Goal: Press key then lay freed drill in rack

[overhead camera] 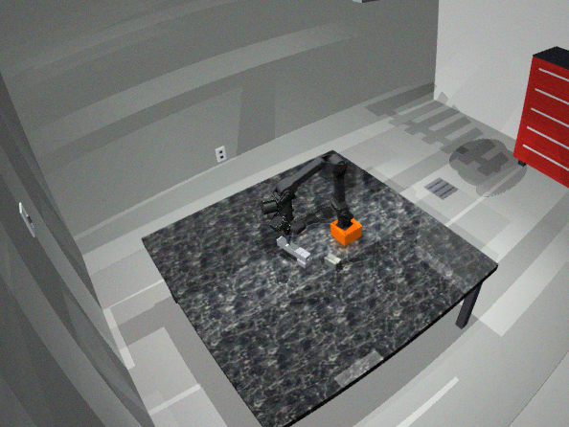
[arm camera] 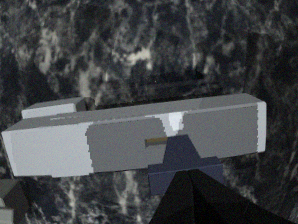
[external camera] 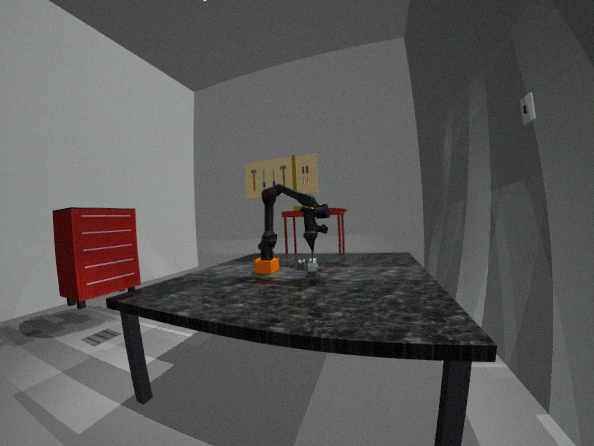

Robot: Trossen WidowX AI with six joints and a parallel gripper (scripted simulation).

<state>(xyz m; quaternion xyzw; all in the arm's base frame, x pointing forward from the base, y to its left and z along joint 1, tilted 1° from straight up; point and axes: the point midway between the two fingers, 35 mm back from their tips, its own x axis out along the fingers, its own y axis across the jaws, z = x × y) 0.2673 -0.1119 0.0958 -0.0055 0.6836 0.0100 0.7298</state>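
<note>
The dark key lies 30 mm below my gripper tip. Also, from my gripper tip: dark block 80 mm behind, 200 mm to the left, 110 mm below; then grey metal block 10 mm behind, 30 mm to the left, 90 mm below.
</note>
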